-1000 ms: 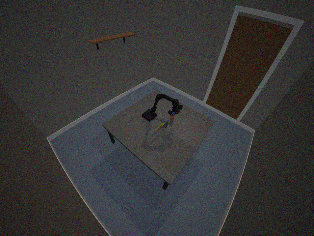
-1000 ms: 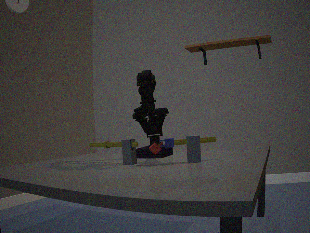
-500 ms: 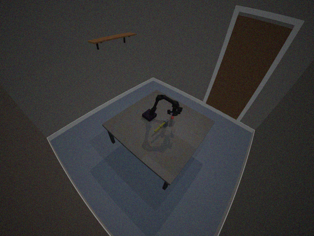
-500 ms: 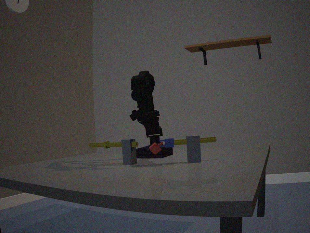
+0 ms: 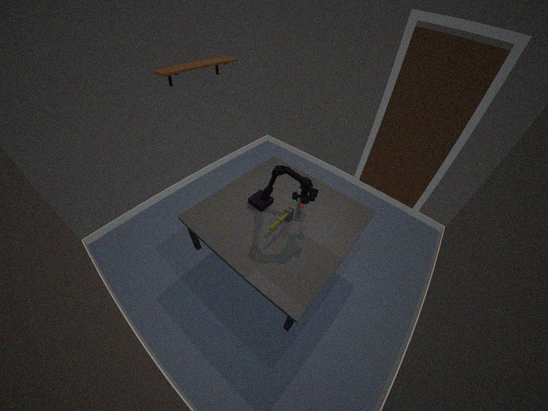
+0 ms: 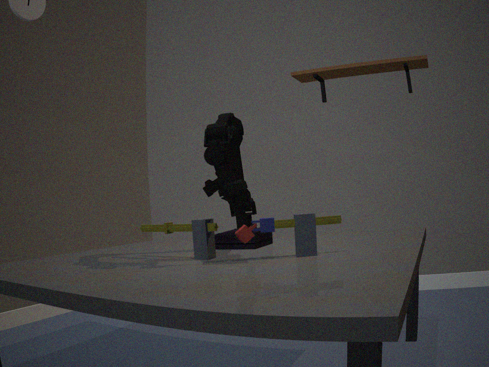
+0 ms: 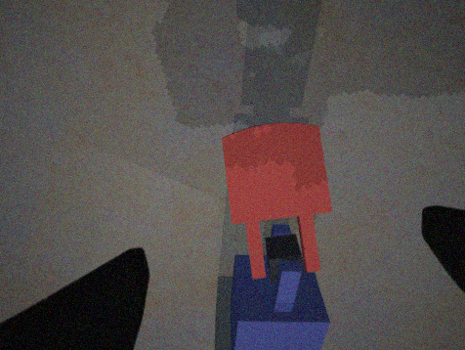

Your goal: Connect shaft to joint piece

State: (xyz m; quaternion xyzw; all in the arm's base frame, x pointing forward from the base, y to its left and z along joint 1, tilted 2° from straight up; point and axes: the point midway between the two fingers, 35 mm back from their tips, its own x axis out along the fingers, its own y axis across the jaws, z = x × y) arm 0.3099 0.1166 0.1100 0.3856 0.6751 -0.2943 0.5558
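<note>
Right now the red joint piece is 10 mm behind my gripper tip, 10 mm to the left of it and 50 mm below it.
</note>
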